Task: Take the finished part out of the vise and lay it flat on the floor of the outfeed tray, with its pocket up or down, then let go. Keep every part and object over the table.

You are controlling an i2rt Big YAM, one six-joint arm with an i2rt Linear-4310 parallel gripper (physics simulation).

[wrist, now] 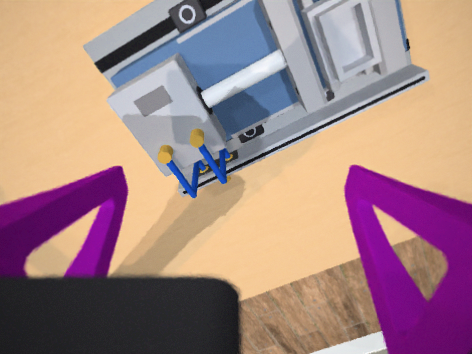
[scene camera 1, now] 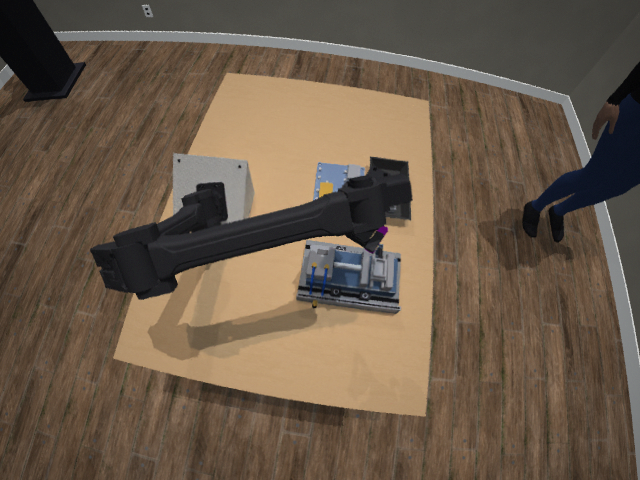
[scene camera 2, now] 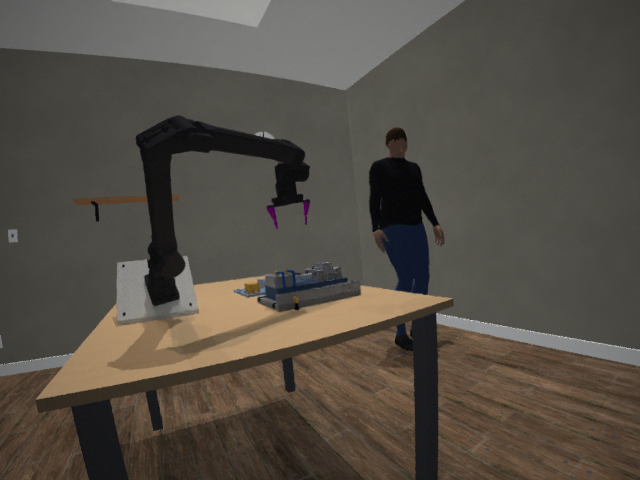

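Seen in the pictures: gripper, fingertip midpoint: [wrist: 236,178] [scene camera 1: 351,237] [scene camera 2: 291,226]; arm's base, link origin: [scene camera 1: 212,201] [scene camera 2: 161,288].
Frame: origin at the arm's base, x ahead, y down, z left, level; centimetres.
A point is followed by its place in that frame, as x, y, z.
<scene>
The finished part [scene camera 1: 379,267] {49.7, -1.8, -21.0} [wrist: 345,40] {49.5, -1.7, -21.6}, a light grey block with its rectangular pocket facing up, sits between the jaws at the right end of the vise [scene camera 1: 347,280] {41.2, 2.3, -23.6} [scene camera 2: 317,296] {39.8, 5.9, -29.9} [wrist: 292,25] {46.7, -1.2, -18.4}. My gripper [scene camera 1: 376,241] [scene camera 2: 291,225] {39.8, -16.4, -18.8} [wrist: 236,178] {39.8, -16.4, -18.8} is open and empty, with magenta fingers pointing down. It hangs high above the table near the vise. In the wrist view the part lies up and right of the space between the fingertips. The dark grey outfeed tray [scene camera 1: 390,165] {58.8, 5.7, 20.3} stands behind the vise in scene camera 1's view; the arm covers much of it, and a grey piece shows inside.
A blue plate [scene camera 1: 333,169] {38.3, 7.5, 18.7} with a yellow block [scene camera 1: 325,189] {35.2, 4.0, 7.8} [scene camera 2: 251,287] {33.8, 5.1, 4.5} lies left of the tray. Blue hoses [scene camera 1: 312,281] {31.1, -2.6, -25.5} [wrist: 181,175] {31.5, -2.5, -23.1} with yellow tips rise at the vise's left end. A person [scene camera 1: 594,170] [scene camera 2: 400,206] stands beyond the table's right edge.
</scene>
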